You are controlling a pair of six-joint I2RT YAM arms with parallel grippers.
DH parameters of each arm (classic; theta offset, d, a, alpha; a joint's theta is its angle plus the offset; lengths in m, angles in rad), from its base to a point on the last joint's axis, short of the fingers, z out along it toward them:
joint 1: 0 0.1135 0.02 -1.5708
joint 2: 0 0 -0.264 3.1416
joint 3: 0.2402 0 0.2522 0
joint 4: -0.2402 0 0.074 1.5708
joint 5: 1.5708 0 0 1.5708
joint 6: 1.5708 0.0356 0 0
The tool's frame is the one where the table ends.
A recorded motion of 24 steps. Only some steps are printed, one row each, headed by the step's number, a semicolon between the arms.
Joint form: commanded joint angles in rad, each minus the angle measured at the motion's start. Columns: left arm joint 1, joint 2, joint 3, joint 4, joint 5, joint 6; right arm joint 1, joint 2, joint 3, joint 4, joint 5, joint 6.
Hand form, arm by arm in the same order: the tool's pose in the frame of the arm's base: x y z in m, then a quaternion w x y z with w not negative. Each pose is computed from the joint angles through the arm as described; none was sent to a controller.
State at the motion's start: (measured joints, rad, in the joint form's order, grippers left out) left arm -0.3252 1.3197 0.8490 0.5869 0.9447 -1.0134; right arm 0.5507 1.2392 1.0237 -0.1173 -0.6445 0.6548
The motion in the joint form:
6: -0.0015 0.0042 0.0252 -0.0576 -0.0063 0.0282; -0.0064 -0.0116 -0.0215 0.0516 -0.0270 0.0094
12: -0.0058 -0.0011 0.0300 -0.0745 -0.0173 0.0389; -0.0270 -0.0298 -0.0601 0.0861 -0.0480 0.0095
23: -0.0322 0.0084 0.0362 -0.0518 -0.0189 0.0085; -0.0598 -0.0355 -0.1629 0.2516 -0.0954 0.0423
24: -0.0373 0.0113 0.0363 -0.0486 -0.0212 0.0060; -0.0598 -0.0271 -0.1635 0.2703 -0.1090 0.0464
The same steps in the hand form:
6: 0.2720 -0.1225 0.3246 0.33220 0.11872 0.68000 -0.64277; 0.2289 0.1644 0.3366 0.31375 -0.15098 0.76782 0.53779
12: 0.2711 -0.1233 0.3261 0.33540 0.11817 0.68133 -0.63979; 0.2280 0.1579 0.3313 0.31827 -0.15131 0.76311 0.54173
23: 0.2698 -0.1311 0.3278 0.32418 0.12105 0.67651 -0.65006; 0.2305 0.1504 0.3133 0.32928 -0.15190 0.74391 0.56134
24: 0.2697 -0.1327 0.3273 0.32257 0.12120 0.67634 -0.65102; 0.2319 0.1516 0.3128 0.32760 -0.15622 0.74003 0.56624

